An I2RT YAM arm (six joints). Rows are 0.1 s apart.
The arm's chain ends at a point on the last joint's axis. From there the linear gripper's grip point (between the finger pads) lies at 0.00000 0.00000 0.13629 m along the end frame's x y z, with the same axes.
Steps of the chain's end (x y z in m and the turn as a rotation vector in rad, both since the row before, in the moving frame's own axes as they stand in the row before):
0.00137 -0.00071 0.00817 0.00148 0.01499 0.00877
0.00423 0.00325 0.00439 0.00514 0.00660 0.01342
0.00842 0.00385 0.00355 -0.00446 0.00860 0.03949
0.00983 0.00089 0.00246 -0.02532 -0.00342 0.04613
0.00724 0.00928 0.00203 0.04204 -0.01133 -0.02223
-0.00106 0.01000 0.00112 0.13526 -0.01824 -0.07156
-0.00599 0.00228 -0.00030 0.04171 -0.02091 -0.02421
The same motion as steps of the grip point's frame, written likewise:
0.00341 -0.00090 0.00815 0.00148 0.01499 0.00877
0.00513 0.00256 0.00439 0.00514 0.00660 0.01342
0.00958 0.00448 0.00354 -0.00446 0.00860 0.03949
0.00928 0.00433 0.00242 -0.02532 -0.00342 0.04613
0.00563 0.00357 0.00190 0.04204 -0.01133 -0.02223
-0.00419 -0.00827 -0.00015 0.13526 -0.01824 -0.07156
-0.00891 -0.00337 -0.00045 0.04171 -0.02091 -0.02421

